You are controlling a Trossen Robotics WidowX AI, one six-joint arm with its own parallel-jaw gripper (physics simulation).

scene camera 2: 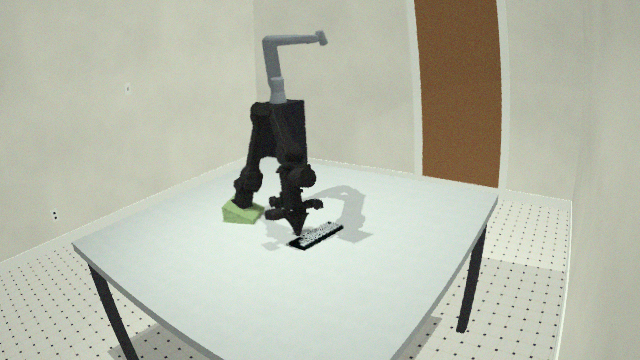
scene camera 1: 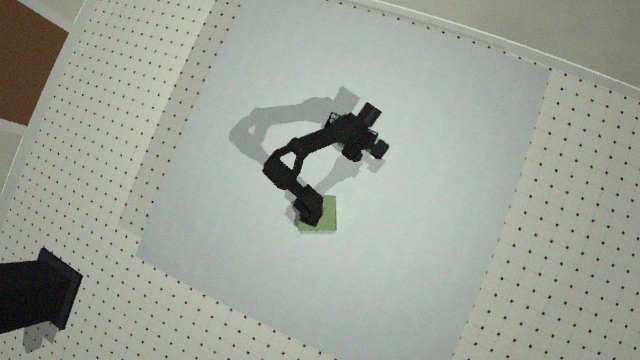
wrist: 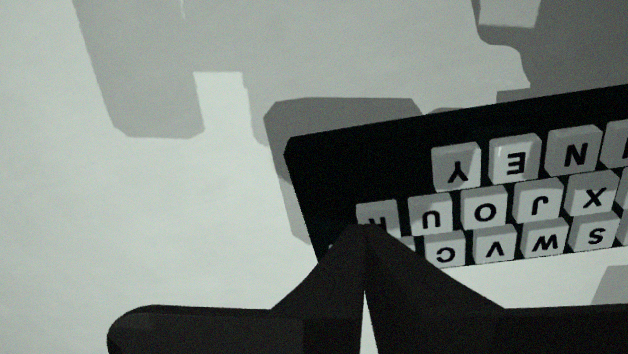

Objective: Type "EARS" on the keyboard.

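Seen in the pictures: gripper, fingertip midpoint: (scene camera 2: 298, 236) (wrist: 361, 237); arm's base, origin of the base link: (scene camera 2: 241, 203) (scene camera 1: 311, 216).
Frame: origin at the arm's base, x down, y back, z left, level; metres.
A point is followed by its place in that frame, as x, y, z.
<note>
The black keyboard (scene camera 2: 304, 246) @(0.034, -0.373, -0.095) (wrist: 350, 170) @(0.034, -0.324, -0.078) with white letter keys lies on the table. In the wrist view its letters appear upside down, and its left end shows. My gripper (scene camera 2: 298, 233) @(0.014, -0.336, -0.077) (wrist: 361, 237) @(0.014, -0.336, -0.077) is shut and empty, pointing down over the keyboard's near end in scene camera 2. In the wrist view its tips overlap the lower part of the R key (wrist: 378, 210) @(0.029, -0.339, -0.071); whether they touch it I cannot tell. The E key (wrist: 515, 160) @(0.029, -0.329, -0.025) is in the top row and the S key (wrist: 595, 236) @(0.029, -0.370, 0.005) in the bottom row. The A key does not show. The arm hides most of the keyboard in scene camera 1.
My arm's base stands on a green block (scene camera 1: 328, 215) @(0.001, -0.027, -0.055) (scene camera 2: 241, 216) @(0.015, -0.061, -0.065) on the pale table (scene camera 1: 400, 250) @(0.045, -0.013, -0.338) (scene camera 2: 240, 285) @(0.045, -0.359, -0.372). A grey arm (scene camera 2: 271, 60) rises from a black pedestal (scene camera 2: 296, 120) behind the table. Arm shadows fall around the keyboard.
</note>
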